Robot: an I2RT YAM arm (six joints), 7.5 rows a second.
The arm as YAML. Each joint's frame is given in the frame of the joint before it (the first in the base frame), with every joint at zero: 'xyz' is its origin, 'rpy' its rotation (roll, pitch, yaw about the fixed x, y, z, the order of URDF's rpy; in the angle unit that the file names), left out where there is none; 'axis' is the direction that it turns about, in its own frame. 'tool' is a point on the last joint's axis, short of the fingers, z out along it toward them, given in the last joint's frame.
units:
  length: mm
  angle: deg
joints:
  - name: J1
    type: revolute
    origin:
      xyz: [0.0, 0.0, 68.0]
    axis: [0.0, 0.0, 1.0]
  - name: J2
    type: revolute
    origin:
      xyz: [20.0, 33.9, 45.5]
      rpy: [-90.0, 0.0, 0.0]
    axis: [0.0, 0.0, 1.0]
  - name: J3
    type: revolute
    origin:
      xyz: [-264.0, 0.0, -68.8]
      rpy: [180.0, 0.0, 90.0]
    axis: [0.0, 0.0, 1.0]
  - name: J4
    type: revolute
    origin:
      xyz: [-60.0, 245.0, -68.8]
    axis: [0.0, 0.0, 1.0]
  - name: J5
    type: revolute
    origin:
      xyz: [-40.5, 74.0, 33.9]
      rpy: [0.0, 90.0, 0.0]
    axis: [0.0, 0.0, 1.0]
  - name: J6
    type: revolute
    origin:
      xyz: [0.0, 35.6, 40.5]
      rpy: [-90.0, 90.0, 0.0]
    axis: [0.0, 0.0, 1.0]
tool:
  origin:
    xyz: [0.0, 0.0, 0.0]
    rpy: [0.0, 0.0, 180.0]
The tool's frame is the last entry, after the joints.
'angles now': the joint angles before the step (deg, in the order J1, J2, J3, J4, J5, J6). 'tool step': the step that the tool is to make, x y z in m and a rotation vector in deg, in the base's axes. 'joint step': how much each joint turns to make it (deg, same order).
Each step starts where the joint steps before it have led.
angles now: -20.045 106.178 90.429 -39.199 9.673 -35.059
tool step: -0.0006 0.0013 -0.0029 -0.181 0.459 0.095
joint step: 0.170 -0.081 -0.684 0.255 0.311 -0.128
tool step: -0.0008 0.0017 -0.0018 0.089 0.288 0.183
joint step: 0.189 -0.179 -0.567 0.087 0.014 -0.003
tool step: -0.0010 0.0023 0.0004 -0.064 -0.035 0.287
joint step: 0.261 -0.412 -0.454 0.105 0.026 -0.049
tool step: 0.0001 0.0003 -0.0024 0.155 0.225 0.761
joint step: 0.003 0.077 -0.398 0.312 -0.487 -0.594
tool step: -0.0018 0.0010 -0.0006 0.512 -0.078 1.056
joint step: -0.042 -0.454 -0.698 0.246 -1.039 -0.628
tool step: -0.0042 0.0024 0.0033 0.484 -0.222 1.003
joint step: 0.037 -1.147 -0.711 -0.318 -0.983 -0.503
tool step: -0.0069 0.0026 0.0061 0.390 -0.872 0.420
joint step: -0.050 -1.930 -1.158 -0.078 -0.809 -0.011
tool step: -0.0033 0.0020 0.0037 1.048 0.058 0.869
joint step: -0.002 -0.743 0.053 -1.183 -1.293 -0.161
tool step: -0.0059 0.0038 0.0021 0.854 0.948 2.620
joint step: 0.072 -1.172 -0.654 -1.553 -1.838 -1.837
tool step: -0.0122 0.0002 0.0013 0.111 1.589 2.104
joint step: -0.715 -2.051 -1.758 -1.691 -1.172 -2.604
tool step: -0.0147 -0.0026 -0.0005 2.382 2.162 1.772
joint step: -1.504 -1.788 -1.497 -3.127 -2.930 -2.064
